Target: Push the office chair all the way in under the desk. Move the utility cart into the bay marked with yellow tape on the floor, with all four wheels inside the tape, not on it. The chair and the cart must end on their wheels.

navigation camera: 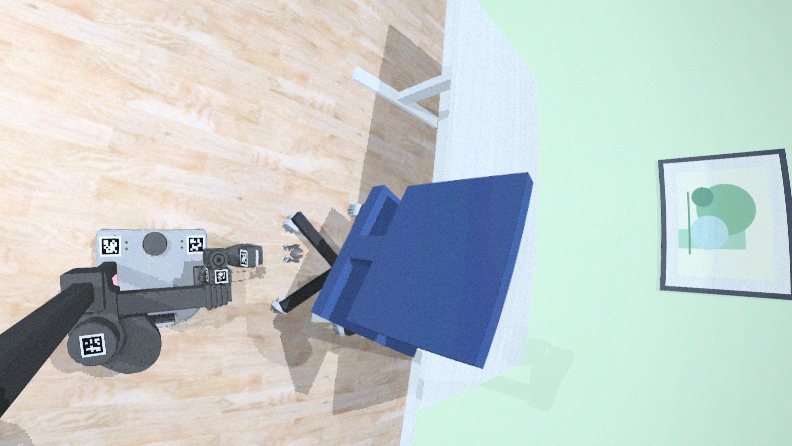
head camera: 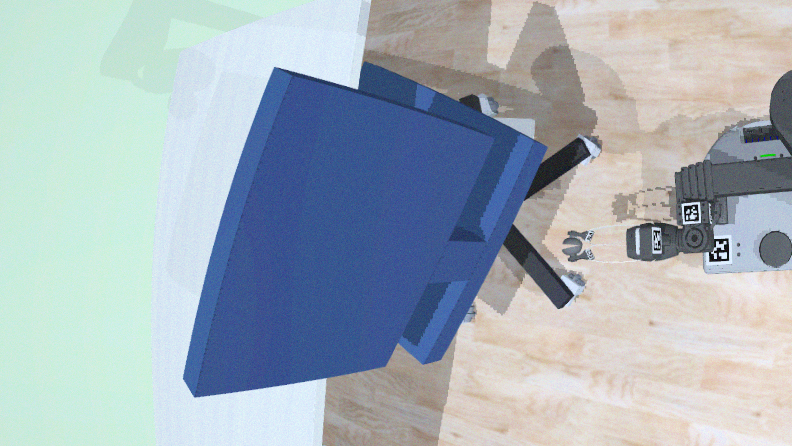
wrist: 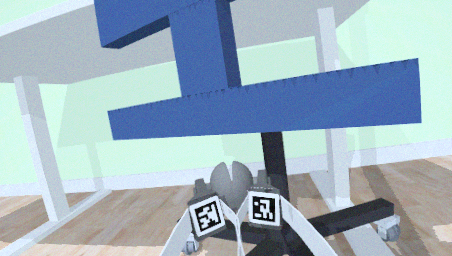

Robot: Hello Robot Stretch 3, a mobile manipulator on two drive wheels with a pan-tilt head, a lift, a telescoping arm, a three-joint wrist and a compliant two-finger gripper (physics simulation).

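Seen in the pictures: gripper, fingertip midpoint: (navigation camera: 302, 253) (head camera: 562, 247); robot's base, origin of the base link: (navigation camera: 155, 242) (head camera: 773, 247).
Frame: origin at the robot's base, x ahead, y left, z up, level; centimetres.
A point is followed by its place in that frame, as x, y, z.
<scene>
The blue office chair (head camera: 343, 221) @(-5.5, -52.8, 82.7) (navigation camera: 437, 254) @(-0.8, -55.8, 80.1) (wrist: 270, 105) stands on its wheels at the desk (head camera: 232, 412) @(32.8, -102.2, 72.0) (navigation camera: 482, 110) @(47.8, -94.0, 72.1) (wrist: 280, 30), turned at an angle. Its backrest hides part of the desk top in the head and navigation views. Two black base legs stick out toward the robot. My gripper (head camera: 565, 245) @(-2.3, -42.0, 39.3) (navigation camera: 299, 253) @(-2.3, -42.0, 39.3) (wrist: 230, 179) @(-2.3, -42.0, 39.3) is shut, its fingertips together with no thing between them. It points at the chair, near the two closest casters, and shows below the seat in the wrist view. How far the seat reaches under the desk is hidden. The utility cart and yellow tape do not show.
A white desk leg with a floor bar (navigation camera: 396, 99) stands at one side of the chair. In the wrist view, desk legs (wrist: 42, 150) show on both sides. Beyond the desk is a green wall (head camera: 72, 221) @(-11.2, -146.3, 98.0) (navigation camera: 598, 221) @(7.6, -149.5, 101.6) with a framed picture (navigation camera: 662, 221) @(7.2, -147.0, 129.1).
</scene>
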